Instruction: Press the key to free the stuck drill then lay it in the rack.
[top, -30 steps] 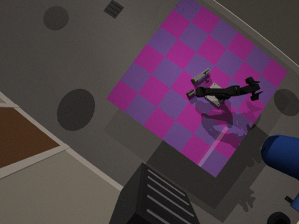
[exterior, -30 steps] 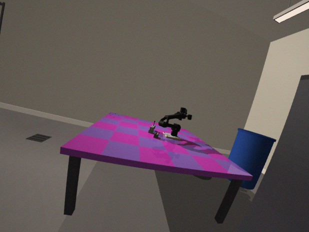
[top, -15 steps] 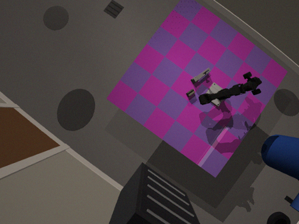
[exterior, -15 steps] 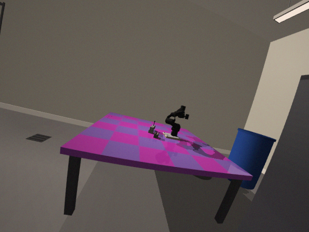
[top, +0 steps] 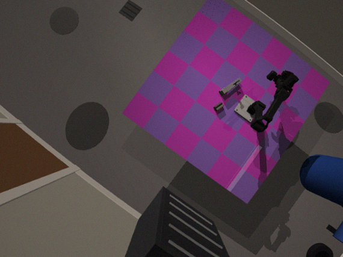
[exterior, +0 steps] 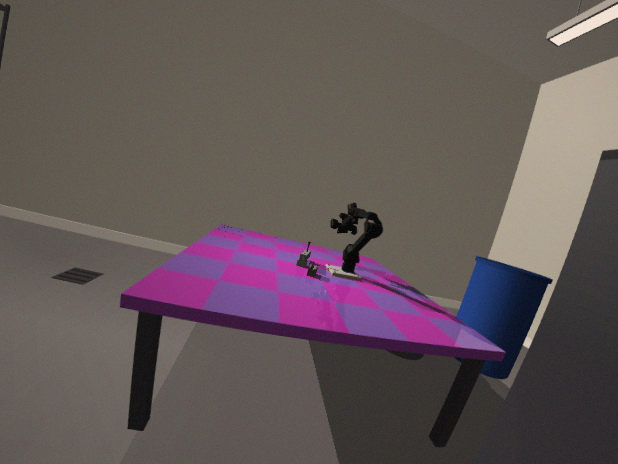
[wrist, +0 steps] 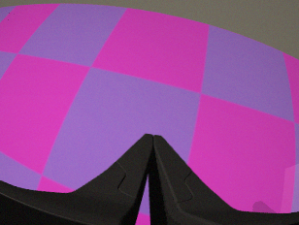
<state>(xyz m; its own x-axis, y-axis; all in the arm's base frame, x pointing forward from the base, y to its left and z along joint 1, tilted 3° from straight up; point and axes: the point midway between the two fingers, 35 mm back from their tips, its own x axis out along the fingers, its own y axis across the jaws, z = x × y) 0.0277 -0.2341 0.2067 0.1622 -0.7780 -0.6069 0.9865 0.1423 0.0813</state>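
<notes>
My gripper tip is now 21 cm short of the key, 19 cm to the right of it and 10 cm above it. Also, from my gripper tip: drill (23 cm ahead, 24 cm to the left, 14 cm below); then dark block (20 cm ahead, 41 cm to the left, 17 cm below); then housing (22 cm ahead, 23 cm to the left, 15 cm below).
</notes>
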